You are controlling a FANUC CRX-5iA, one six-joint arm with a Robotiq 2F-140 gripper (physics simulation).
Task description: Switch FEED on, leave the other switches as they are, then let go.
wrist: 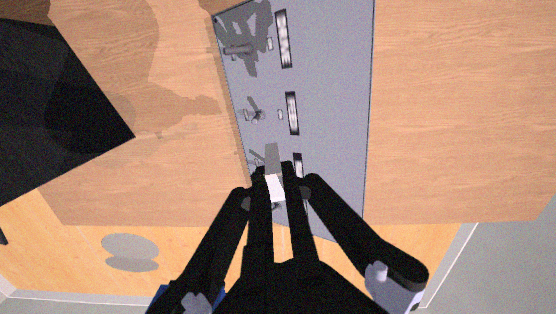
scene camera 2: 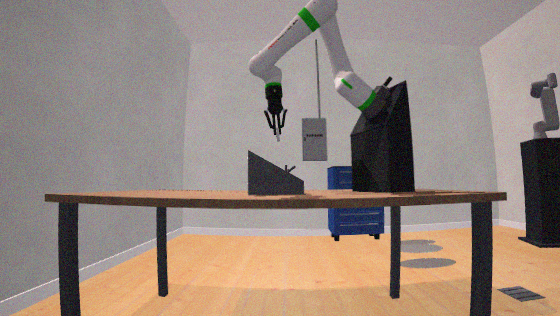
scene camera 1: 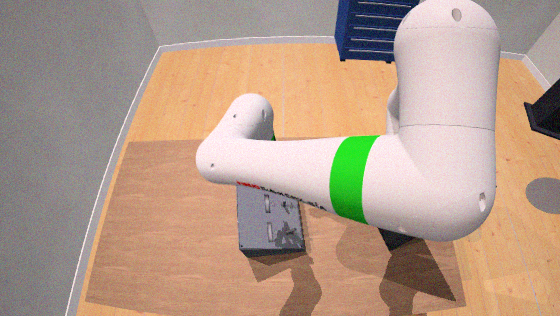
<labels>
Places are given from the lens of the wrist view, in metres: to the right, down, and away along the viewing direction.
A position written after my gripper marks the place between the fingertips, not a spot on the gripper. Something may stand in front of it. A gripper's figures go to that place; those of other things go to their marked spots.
my gripper (wrist: 273, 154): -0.01, 0.00, 0.23
grey sloped switch panel (wrist: 310, 77): 0.05, -0.13, 0.30
</labels>
